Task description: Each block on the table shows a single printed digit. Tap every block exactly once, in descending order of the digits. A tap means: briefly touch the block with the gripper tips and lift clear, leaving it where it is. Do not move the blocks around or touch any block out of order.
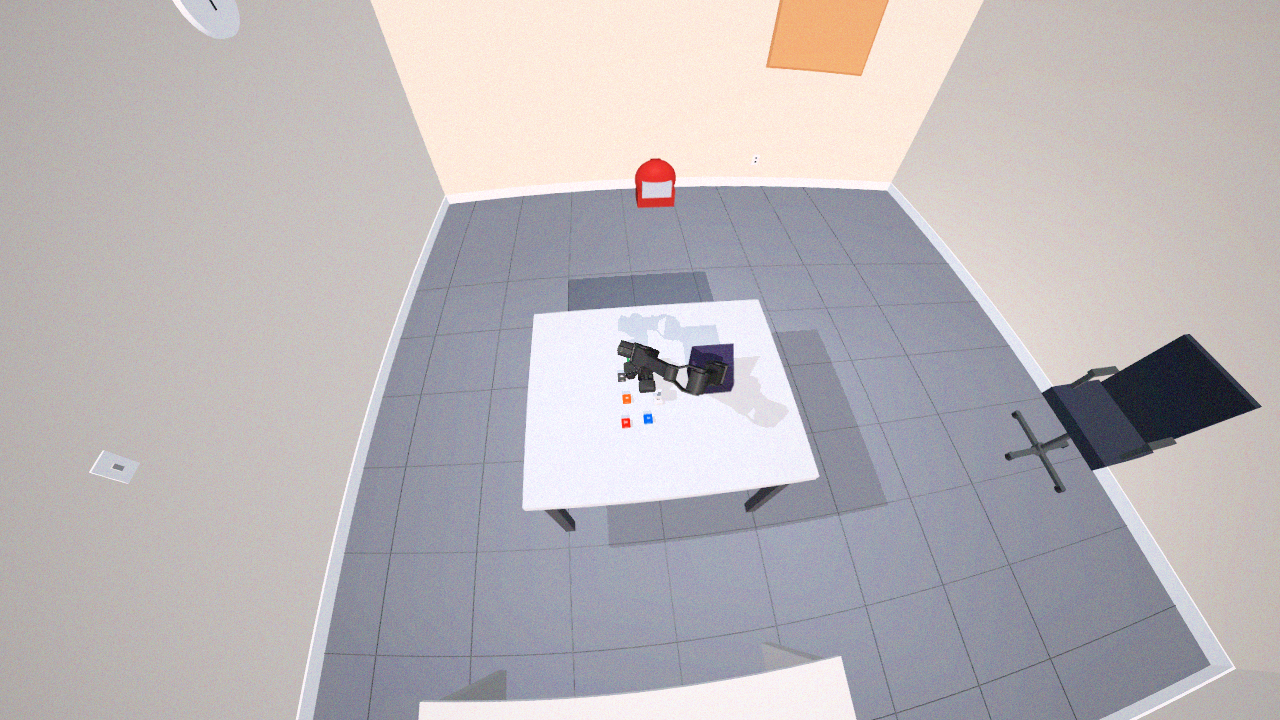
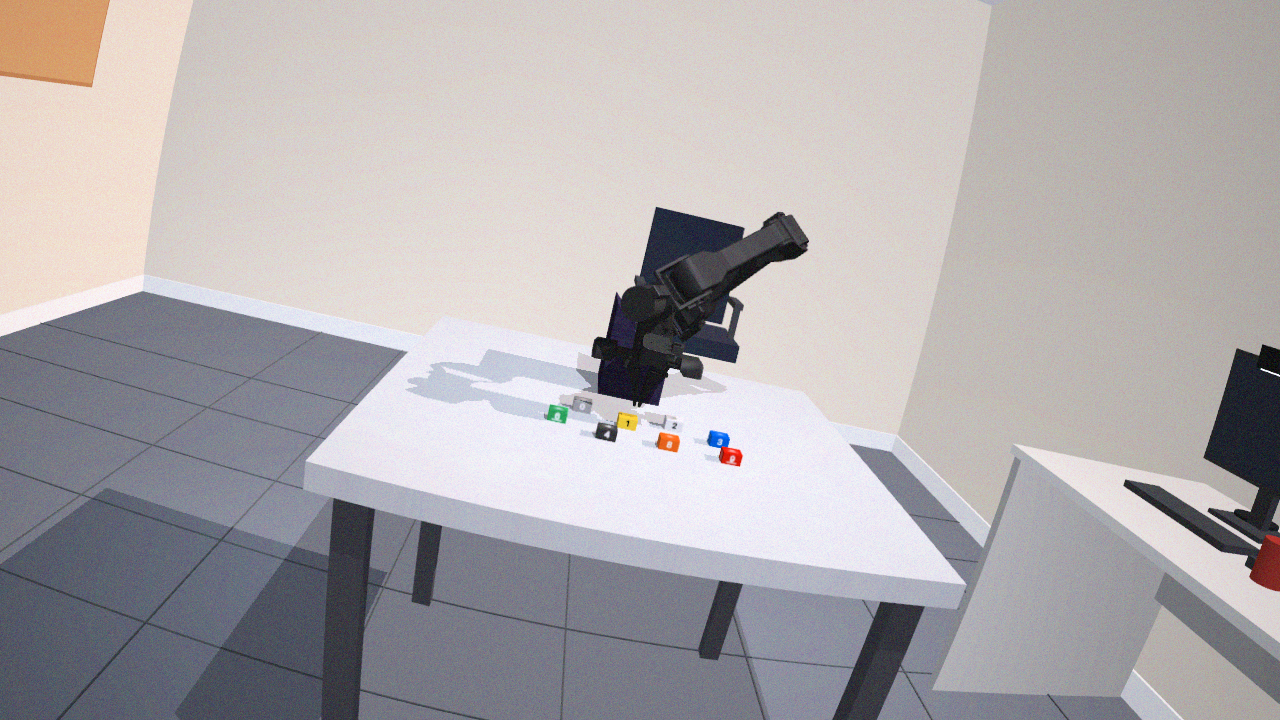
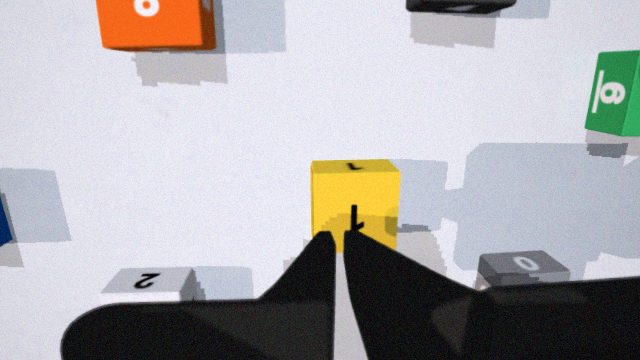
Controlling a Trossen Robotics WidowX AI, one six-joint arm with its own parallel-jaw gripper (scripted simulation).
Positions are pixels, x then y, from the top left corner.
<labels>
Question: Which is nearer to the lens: the grey block 0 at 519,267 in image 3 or the yellow block marked 1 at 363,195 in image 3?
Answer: The yellow block marked 1.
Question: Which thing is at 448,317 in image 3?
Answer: My gripper.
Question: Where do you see a white block 2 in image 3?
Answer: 148,284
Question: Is my gripper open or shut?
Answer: Shut.
</labels>
